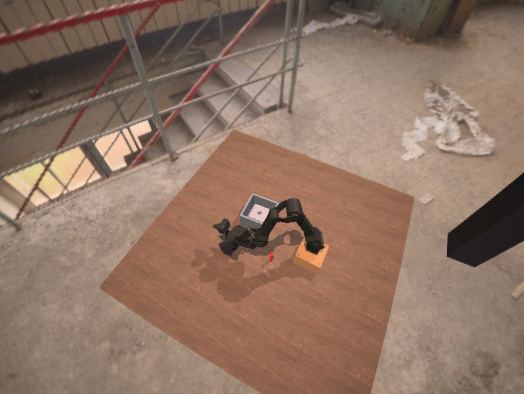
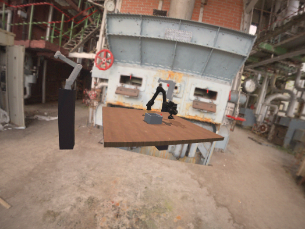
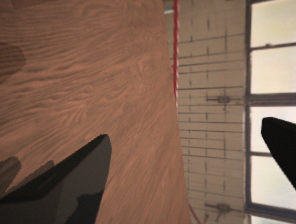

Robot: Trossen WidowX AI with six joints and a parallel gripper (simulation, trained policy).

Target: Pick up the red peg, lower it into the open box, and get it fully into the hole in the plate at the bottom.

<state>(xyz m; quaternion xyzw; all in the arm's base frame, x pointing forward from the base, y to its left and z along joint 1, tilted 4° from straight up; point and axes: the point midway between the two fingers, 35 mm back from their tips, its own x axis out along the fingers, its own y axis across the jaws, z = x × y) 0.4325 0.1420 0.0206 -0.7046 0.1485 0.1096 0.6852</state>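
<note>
Now: gripper tip 29 cm past the red peg, 2 cm to the left of it and 8 cm above it. The rest, counted from my gripper tip: grey box: 13 cm behind, 22 cm to the right, 10 cm below; then plate: 13 cm behind, 22 cm to the right, 8 cm below.
</note>
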